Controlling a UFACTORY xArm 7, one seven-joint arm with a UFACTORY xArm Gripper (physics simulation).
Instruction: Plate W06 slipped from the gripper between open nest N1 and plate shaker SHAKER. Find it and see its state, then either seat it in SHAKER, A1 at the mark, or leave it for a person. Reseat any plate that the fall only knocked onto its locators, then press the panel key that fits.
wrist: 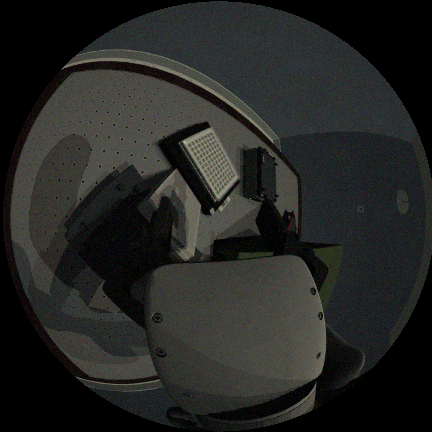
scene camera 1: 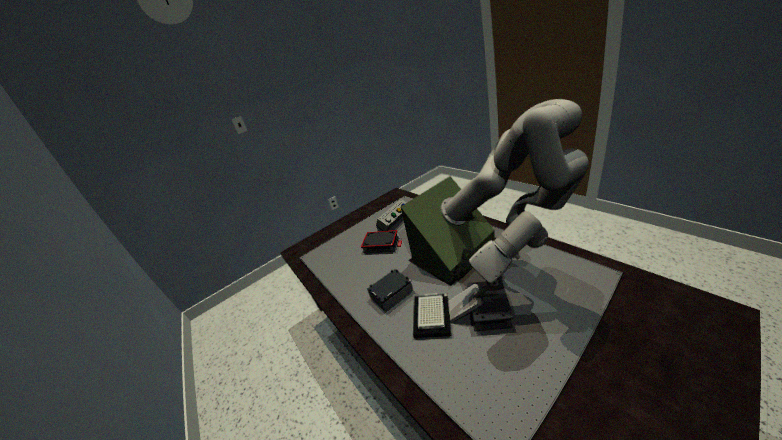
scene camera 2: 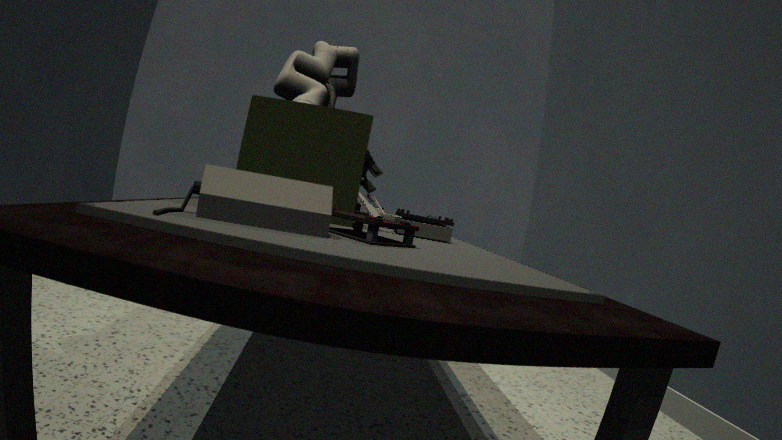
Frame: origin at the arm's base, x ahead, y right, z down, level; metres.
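Seen in the pictures: gripper, fingertip midpoint: (wrist: 217,208) (scene camera 1: 465,285) (scene camera 2: 375,183); arm's base, origin of the base link: (scene camera 1: 454,211) (scene camera 2: 291,144).
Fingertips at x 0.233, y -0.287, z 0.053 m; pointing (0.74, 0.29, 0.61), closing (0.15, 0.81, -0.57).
Pixels of each thing's top centre, then the offset from my fingertips to it. "spot": a spot on its surface instead. Level surfaces: height alone.
- white well plate, middle of its top: (wrist: 214,160) (scene camera 1: 430,310) dy +0.064, dx +0.105, dz +0.089 m
- second dark nest, middle of its top: (wrist: 139,251) (scene camera 1: 488,297) dy -0.048, dx -0.057, dz +0.064 m
- dark block with a small green light, surface spot: (wrist: 259,173) spot: dy +0.208, dx +0.136, dz +0.078 m
- red-rimmed nest, middle of its top: (scene camera 2: 367,214) (wrist: 292,231) (scene camera 1: 379,237) dy +0.575, dx +0.015, dz +0.082 m
- key panel, middle of its top: (scene camera 2: 268,175) (scene camera 1: 392,208) dy +0.701, dx -0.156, dz +0.044 m
- grey perforated mat, its level: dz +0.128 m
- dark wooden table, its level: dz +0.141 m
A pale plate (scene camera 1: 463,301) (wrist: 181,225) (scene camera 2: 372,205) leans tilted, one edge up, between a black nest that holds a white well plate (scene camera 1: 430,311) (wrist: 208,163) and a second dark nest (scene camera 1: 493,317) (wrist: 109,229). I cannot read any label on the plate. My gripper (scene camera 1: 484,295) (wrist: 217,208) (scene camera 2: 372,174) is open and empty, low over the mat, just above the tilted plate and the second nest. A dark block with a small green light (scene camera 1: 389,288) (wrist: 259,173) stands to the left of the well plate. A red-rimmed nest (scene camera 1: 379,239) (scene camera 2: 377,221) lies beyond it.
A tall green box (scene camera 1: 443,232) (scene camera 2: 305,150) stands close behind my gripper and hides part of the arm in scene camera 2. A key panel (scene camera 1: 392,213) (scene camera 2: 264,199) lies at the mat's far corner. The grey perforated mat (scene camera 1: 491,394) covers a dark wooden table (scene camera 1: 655,355).
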